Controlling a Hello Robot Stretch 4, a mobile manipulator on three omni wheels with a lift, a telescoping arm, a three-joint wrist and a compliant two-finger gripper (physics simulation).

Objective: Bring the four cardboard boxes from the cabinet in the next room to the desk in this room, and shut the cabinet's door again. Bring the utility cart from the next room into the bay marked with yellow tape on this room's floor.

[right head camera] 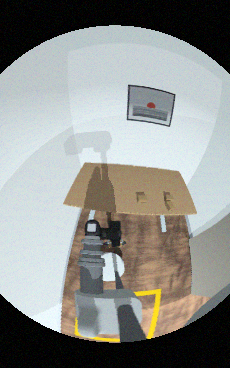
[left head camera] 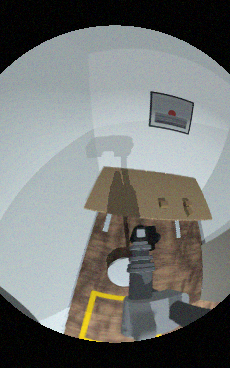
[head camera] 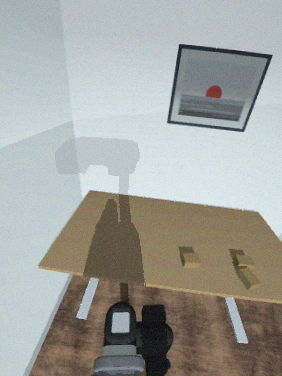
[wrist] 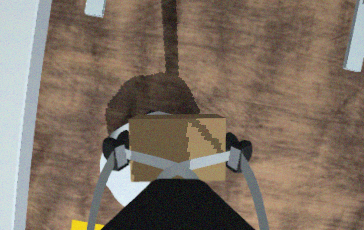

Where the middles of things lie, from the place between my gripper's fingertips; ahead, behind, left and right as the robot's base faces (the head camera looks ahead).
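There's the framed picture [head camera: 217,88], and it's a long way ahead of my hand, far to the right of it too, and well above it.
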